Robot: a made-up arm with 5 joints.
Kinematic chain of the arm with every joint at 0, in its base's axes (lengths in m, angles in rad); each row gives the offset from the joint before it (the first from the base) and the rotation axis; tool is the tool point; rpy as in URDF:
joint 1: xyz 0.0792 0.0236 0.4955 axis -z
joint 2: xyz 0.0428 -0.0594 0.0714 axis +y
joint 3: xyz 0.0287 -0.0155 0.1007 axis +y
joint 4: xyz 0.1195 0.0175 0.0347 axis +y
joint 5: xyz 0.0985 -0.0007 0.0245 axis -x
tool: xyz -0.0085 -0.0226 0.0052 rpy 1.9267 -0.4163 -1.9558
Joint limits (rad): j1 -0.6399..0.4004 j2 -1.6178..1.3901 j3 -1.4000..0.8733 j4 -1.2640..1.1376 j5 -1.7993..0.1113
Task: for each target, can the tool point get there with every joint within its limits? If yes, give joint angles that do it. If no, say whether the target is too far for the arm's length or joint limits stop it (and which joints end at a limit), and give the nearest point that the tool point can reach.
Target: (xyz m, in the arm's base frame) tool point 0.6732 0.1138 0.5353
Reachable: no: too far | nearest point 0.4505 0.0800 0.5481 | short by 0.226 m
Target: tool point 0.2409 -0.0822 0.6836
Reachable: yes | joints 0.1454 -0.8826 0.6097 0.9210 -0.2418
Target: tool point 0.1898 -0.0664 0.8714
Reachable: yes | joints 0.2057 -0.1429 -0.9257 0.0199 -1.4705
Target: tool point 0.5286 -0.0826 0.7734
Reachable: no: too far | nearest point 0.4118 -0.0550 0.7141 | short by 0.134 m
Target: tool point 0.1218 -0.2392 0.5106
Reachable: no: joint limits stop it (at a limit: joint 1, joint 3, joint 4) | nearest point 0.1897 -0.1113 0.5034 | short by 0.145 m
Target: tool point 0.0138 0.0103 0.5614
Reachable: no: joint limits stop it (at a limit: joint 1, joint 2, joint 3, joint 4, joint 5) | nearest point 0.0659 -0.0338 0.4645 | short by 0.119 m
